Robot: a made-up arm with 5 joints.
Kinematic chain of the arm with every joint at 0, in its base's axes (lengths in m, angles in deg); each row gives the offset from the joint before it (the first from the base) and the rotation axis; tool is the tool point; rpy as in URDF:
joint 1: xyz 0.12 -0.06 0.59 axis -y
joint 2: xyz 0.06 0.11 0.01 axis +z
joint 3: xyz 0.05 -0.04 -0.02 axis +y
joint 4: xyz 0 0.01 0.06 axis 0.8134 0.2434 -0.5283
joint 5: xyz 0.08 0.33 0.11 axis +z
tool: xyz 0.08 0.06 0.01 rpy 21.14 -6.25 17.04
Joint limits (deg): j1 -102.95..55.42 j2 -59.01..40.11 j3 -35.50..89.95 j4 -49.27..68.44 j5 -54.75..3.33
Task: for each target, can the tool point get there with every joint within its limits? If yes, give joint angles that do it. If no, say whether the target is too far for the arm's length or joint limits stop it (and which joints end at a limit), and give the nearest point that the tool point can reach.
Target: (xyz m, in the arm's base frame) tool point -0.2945 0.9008 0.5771
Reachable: no: too far | nearest point -0.1170 0.4836 0.5167 | short by 0.457 m
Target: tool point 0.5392 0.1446 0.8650
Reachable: yes | joints 16.64 13.69 17.64 57.42 -49.15
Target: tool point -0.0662 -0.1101 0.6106
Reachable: no: joint limits stop it (at a limit: joint 1, joint 2, joint 3, joint 4, joint 5) | nearest point -0.2311 -0.2367 0.5204 | short by 0.227 m
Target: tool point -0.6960 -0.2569 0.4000
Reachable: no: too far | nearest point -0.3124 -0.2077 0.3624 | short by 0.389 m
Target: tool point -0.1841 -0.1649 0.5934
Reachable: no: joint limits stop it (at a limit: joint 1, joint 2, joint 3, joint 4, joint 5) | nearest point -0.2311 -0.2367 0.5204 | short by 0.113 m
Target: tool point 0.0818 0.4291 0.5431
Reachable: yes | joints -24.53 32.22 63.00 -26.31 -33.32
